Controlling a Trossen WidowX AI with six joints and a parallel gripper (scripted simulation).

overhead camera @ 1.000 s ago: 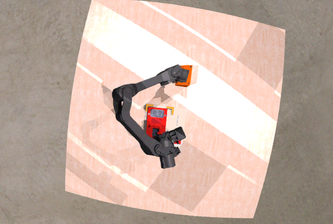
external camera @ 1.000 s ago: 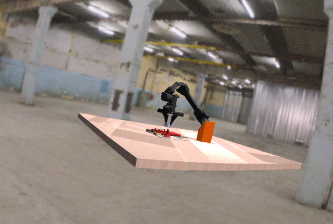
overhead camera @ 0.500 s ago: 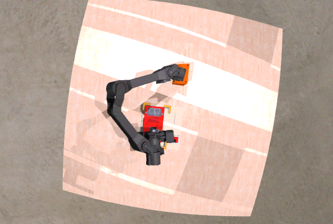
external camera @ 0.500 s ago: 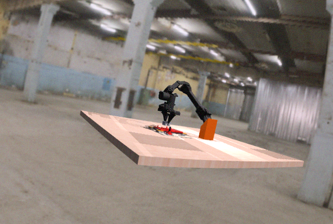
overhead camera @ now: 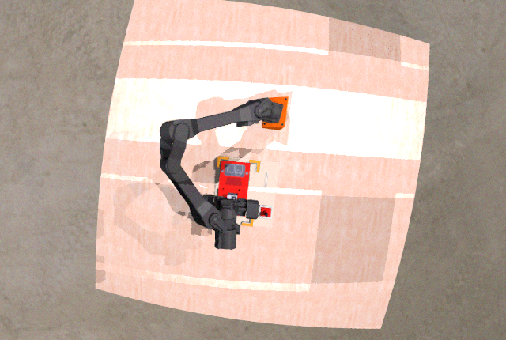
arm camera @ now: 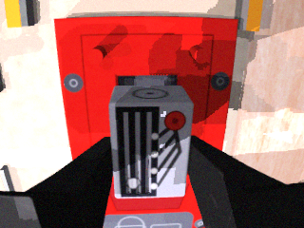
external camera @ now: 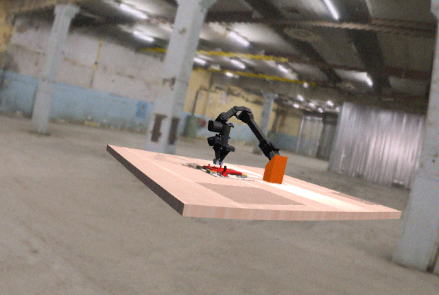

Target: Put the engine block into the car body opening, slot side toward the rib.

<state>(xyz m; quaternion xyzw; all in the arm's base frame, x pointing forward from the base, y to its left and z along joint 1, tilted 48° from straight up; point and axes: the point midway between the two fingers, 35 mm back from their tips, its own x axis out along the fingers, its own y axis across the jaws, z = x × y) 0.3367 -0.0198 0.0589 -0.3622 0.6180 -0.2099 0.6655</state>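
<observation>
Now: gripper tip 10 mm above the grey engine block.
</observation>
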